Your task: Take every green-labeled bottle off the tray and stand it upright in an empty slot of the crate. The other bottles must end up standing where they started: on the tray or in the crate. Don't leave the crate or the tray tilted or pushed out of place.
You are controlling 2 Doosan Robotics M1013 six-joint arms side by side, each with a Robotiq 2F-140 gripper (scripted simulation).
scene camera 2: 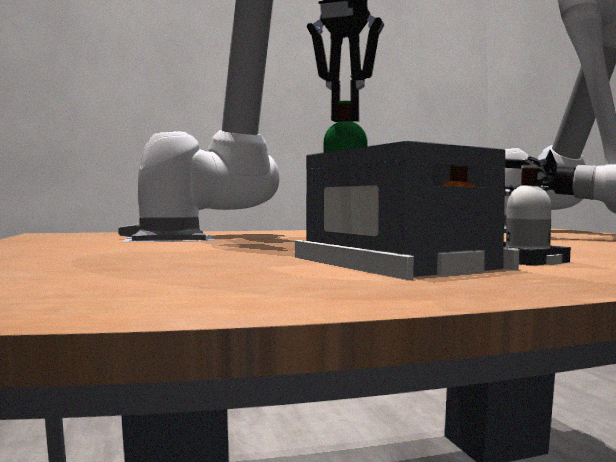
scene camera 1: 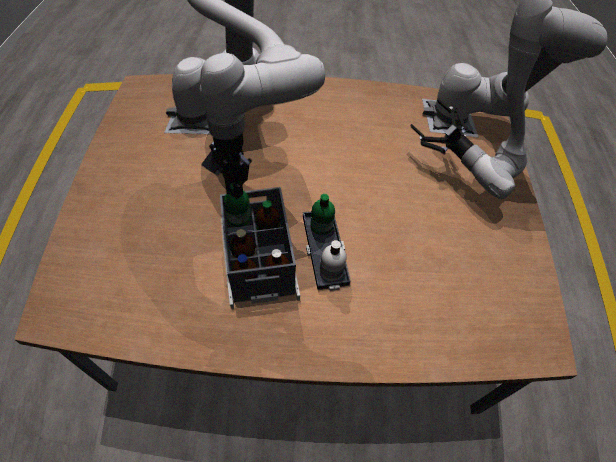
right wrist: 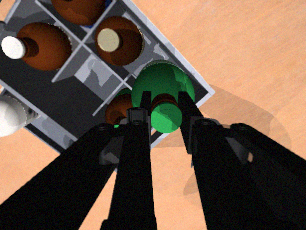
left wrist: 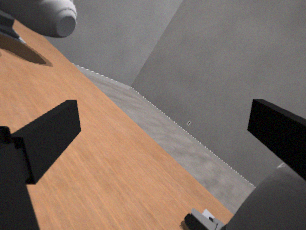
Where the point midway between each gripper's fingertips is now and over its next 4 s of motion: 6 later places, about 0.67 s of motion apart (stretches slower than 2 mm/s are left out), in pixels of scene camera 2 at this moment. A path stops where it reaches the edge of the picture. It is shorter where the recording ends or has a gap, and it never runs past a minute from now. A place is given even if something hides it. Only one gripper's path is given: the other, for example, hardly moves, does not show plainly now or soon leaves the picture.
My right gripper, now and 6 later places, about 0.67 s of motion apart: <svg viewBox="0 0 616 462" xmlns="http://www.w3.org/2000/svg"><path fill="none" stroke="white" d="M345 120L345 128L345 140L345 146L345 155L345 166L345 169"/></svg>
